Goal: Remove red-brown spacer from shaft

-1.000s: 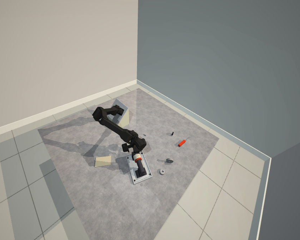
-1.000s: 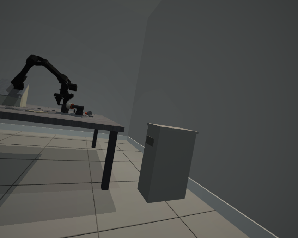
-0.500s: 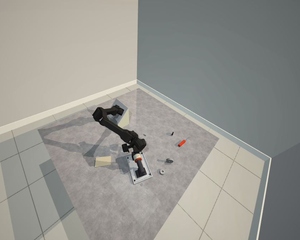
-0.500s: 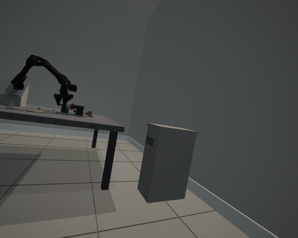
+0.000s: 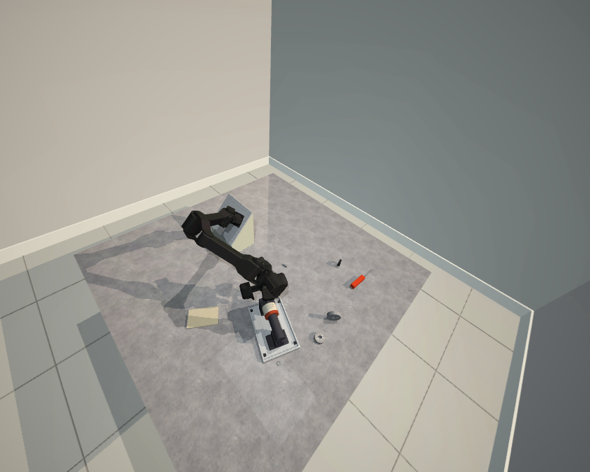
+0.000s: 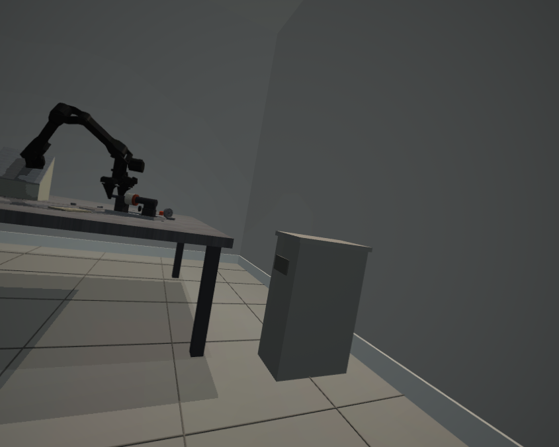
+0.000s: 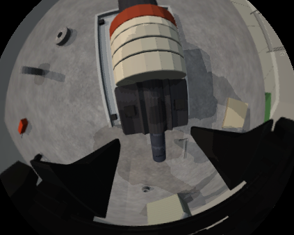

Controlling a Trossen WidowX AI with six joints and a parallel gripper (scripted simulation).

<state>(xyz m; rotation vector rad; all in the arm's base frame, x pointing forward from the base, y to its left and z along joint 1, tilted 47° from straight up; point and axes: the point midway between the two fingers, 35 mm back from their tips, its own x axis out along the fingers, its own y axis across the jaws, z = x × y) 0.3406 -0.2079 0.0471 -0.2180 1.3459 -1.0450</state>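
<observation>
The dark shaft is 60 mm ahead of my gripper tip, 30 mm to the right of it and 20 mm above it. The rest, counted from my gripper tip: black piece 420 mm to the left, 150 mm ahead, 50 mm below; beige card 210 mm to the right, 150 mm behind, 60 mm below; red-brown spacer 90 mm ahead, 50 mm to the right, 20 mm above.
</observation>
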